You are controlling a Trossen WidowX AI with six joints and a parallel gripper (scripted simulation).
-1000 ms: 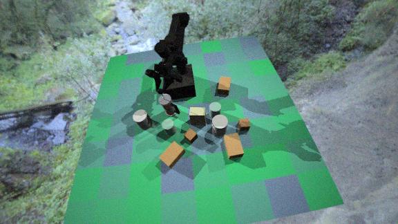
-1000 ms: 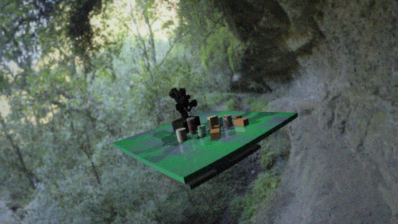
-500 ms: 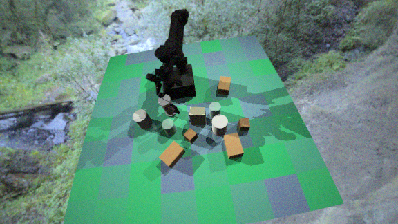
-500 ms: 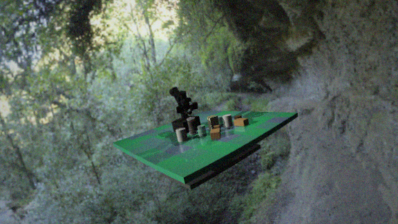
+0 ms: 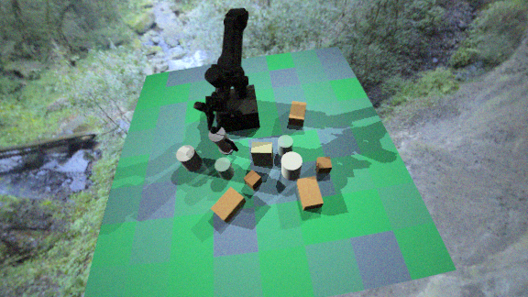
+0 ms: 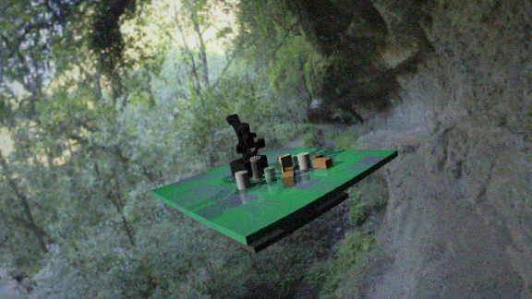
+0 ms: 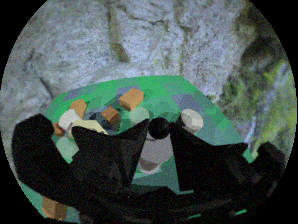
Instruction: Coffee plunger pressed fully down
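The coffee press lies 90 mm below my gripper tip, 20 mm to the left of it and 10 mm behind it. Round my gripper tip: pale cube 170 mm to the left, 120 mm below, 90 mm ahead.
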